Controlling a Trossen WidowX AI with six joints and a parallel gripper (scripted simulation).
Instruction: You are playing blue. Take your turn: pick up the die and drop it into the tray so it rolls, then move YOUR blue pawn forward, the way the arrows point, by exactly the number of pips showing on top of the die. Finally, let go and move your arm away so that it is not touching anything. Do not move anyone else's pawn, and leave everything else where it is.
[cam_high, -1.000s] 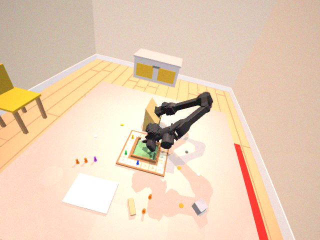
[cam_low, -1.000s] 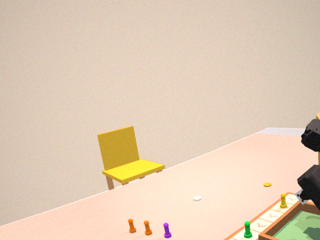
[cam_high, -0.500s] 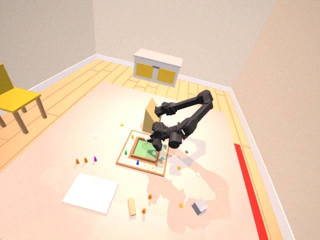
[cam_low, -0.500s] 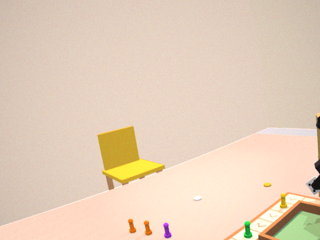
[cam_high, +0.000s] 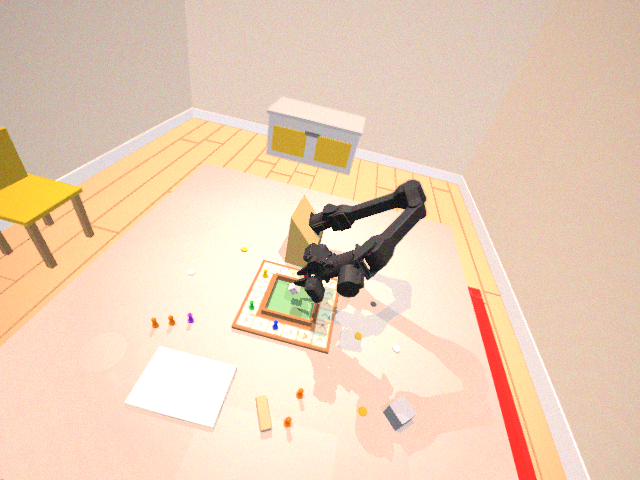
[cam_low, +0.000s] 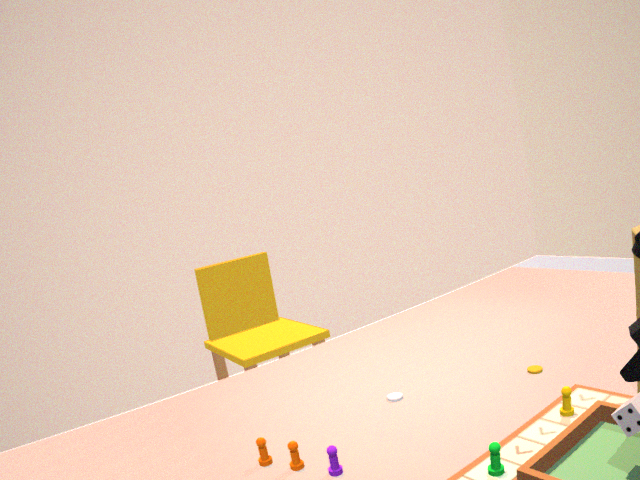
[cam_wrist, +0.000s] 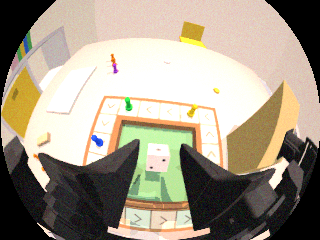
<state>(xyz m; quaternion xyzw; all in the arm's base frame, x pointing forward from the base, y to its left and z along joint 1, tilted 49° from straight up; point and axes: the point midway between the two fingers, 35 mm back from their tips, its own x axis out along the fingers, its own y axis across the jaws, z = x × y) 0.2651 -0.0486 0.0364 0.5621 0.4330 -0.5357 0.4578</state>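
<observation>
Now: gripper tip 4 cm above the white die. The rest, counted from my gripper tip: red pawn (11 cm behind, 4 cm to the left, 9 cm below); blue pawn (11 cm ahead, 3 cm to the right, 9 cm below); green sunken tray (11 cm below).
</observation>
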